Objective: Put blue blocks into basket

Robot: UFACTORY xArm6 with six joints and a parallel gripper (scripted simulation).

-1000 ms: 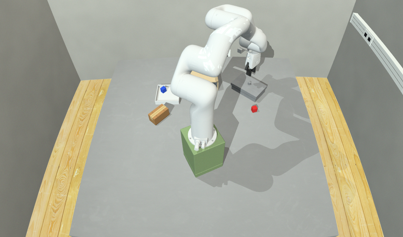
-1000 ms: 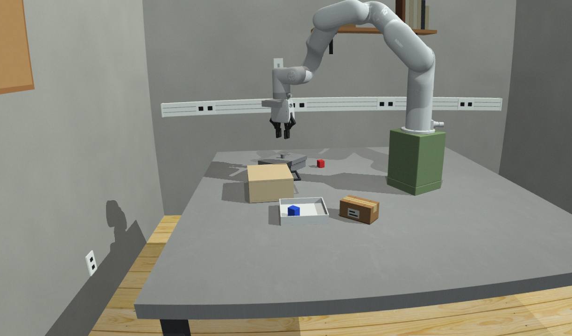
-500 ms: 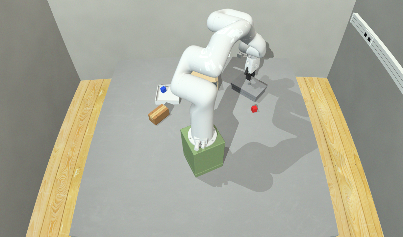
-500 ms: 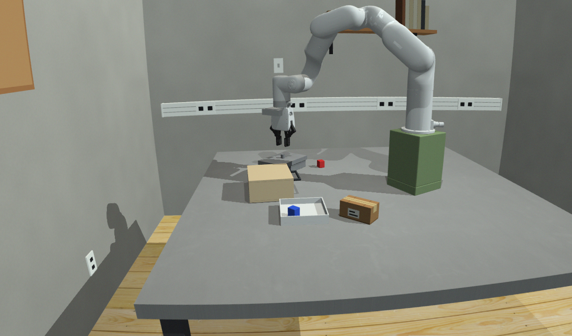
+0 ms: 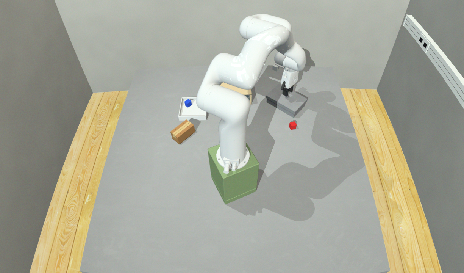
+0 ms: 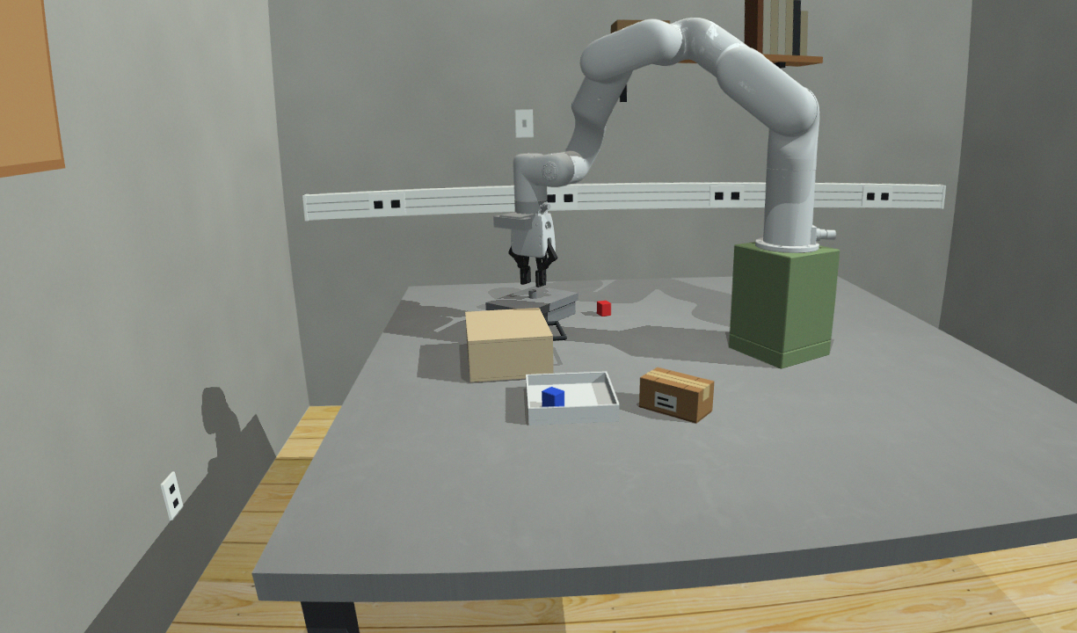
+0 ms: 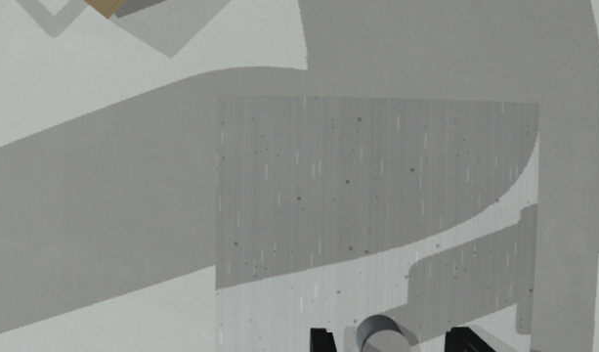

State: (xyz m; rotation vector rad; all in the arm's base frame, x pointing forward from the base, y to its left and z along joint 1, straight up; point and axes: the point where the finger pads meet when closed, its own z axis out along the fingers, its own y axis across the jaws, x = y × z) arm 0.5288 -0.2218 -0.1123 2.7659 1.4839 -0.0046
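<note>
Right now my hand is 6 cm above the grey metal lid. Round my hand: light wooden cabinet (30 cm to the left, 6 cm below, 2 cm ahead); dark metal box (8 cm below); red block (17 cm behind, 9 cm below, 4 cm to the right).
</note>
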